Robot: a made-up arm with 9 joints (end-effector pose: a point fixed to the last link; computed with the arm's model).
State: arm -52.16 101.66 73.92 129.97 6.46 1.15 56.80 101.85 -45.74
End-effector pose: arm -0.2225 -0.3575 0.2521 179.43 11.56 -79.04
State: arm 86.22 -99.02 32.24 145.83 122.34 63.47 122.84 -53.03 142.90
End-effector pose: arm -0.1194 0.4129 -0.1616 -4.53 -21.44 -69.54
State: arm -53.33 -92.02 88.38 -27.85 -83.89 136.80 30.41 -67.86 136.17
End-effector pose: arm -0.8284 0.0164 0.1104 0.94 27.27 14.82
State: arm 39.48 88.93 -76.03 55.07 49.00 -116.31 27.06 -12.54 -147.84
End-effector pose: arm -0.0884 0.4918 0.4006 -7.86 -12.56 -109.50
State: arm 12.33 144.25 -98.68 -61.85 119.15 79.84 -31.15 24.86 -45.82
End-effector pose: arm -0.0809 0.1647 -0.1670 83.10 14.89 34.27
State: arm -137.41 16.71 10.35 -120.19 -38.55 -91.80 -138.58 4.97 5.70
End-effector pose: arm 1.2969 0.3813 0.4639 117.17 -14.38 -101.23
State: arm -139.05 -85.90 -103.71 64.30 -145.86 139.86 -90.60 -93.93 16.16
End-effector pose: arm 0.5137 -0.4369 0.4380 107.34 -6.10 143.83
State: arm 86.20 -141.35 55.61 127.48 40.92 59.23 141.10 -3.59 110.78
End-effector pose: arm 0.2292 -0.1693 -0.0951 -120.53 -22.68 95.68
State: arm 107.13 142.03 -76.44 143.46 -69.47 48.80 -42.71 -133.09 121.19
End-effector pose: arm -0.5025 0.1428 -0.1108 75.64 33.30 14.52
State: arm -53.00 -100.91 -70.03 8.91 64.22 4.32 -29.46 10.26 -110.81
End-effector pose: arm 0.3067 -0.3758 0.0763 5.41 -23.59 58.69
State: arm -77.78 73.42 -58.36 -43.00 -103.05 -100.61 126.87 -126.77 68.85
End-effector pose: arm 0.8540 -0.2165 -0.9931 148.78 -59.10 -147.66
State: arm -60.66 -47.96 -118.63 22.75 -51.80 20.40 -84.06 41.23 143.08
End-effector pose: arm 0.8821 0.2221 0.4416 -176.49 54.43 134.28
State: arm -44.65 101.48 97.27 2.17 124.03 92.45 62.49 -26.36 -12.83
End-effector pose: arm 0.8457 0.1236 0.4955 -139.57 -7.31 172.71
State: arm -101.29 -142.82 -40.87 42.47 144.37 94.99 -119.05 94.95 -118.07
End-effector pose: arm 0.2182 -0.2713 0.1185 -44.77 -23.05 -56.37
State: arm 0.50 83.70 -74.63 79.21 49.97 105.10 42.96 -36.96 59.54
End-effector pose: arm -0.5444 -0.6054 -0.2596 -124.01 -30.10 0.84
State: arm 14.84 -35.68 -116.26 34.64 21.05 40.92 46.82 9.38 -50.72
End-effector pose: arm 0.3506 -0.7776 0.3168 -6.23 69.60 103.81
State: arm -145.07 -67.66 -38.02 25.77 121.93 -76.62 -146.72 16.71 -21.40
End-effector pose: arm -0.9041 0.3688 0.6006 130.97 55.28 82.63
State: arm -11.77 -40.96 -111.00 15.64 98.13 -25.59 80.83 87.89 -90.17
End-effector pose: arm -0.0030 -0.0014 -0.2073 -58.57 79.29 -36.92
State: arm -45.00 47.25 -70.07 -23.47 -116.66 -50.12 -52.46 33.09 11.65
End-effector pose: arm 0.8300 -0.2273 -0.9158 -10.14 21.95 -166.12
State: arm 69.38 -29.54 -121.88 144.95 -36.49 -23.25 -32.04 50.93 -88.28
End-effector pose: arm -0.1994 -0.9969 0.1768 -33.92 -3.99 -3.37
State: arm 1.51 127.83 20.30 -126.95 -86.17 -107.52 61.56 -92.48 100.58
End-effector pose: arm -1.2180 -0.1109 0.1631 -55.43 5.95 -6.79
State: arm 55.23 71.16 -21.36 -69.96 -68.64 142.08 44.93 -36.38 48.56
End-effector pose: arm -0.3271 -0.8046 -0.7113 -179.12 -81.02 63.85
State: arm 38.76 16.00 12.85 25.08 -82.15 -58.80 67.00 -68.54 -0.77
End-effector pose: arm -0.7837 0.6920 -0.0355 136.21 -45.24 -36.10
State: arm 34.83 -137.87 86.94 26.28 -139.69 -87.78 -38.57 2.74 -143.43
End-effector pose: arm -0.2044 0.2564 -0.4108 93.91 -9.21 -117.40
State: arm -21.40 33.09 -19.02 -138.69 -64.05 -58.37 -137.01 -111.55 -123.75
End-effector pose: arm -0.2888 -1.4596 0.0796 -129.44 34.14 32.59
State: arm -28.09 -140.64 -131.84 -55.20 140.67 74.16 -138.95 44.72 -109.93
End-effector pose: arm 0.2536 0.2292 0.3521 -58.50 32.41 130.97
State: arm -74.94 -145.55 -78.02 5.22 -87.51 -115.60 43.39 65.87 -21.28
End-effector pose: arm -0.9231 0.3955 0.4848 -115.64 9.88 -163.25
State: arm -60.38 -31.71 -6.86 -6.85 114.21 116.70 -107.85 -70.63 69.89
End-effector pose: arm -0.5025 -0.3135 0.4292 69.47 3.33 46.20
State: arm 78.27 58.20 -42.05 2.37 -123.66 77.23 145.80 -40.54 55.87
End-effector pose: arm 0.2065 0.0799 0.4163 50.53 59.52 -108.92
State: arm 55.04 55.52 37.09 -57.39 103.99 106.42 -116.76 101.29 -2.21
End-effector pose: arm -0.2658 0.1459 0.2834 -84.99 -36.07 112.41
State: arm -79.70 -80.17 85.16 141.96 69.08 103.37 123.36 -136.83 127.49
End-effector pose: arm 0.0478 0.6143 -0.3762 83.66 -53.42 33.22
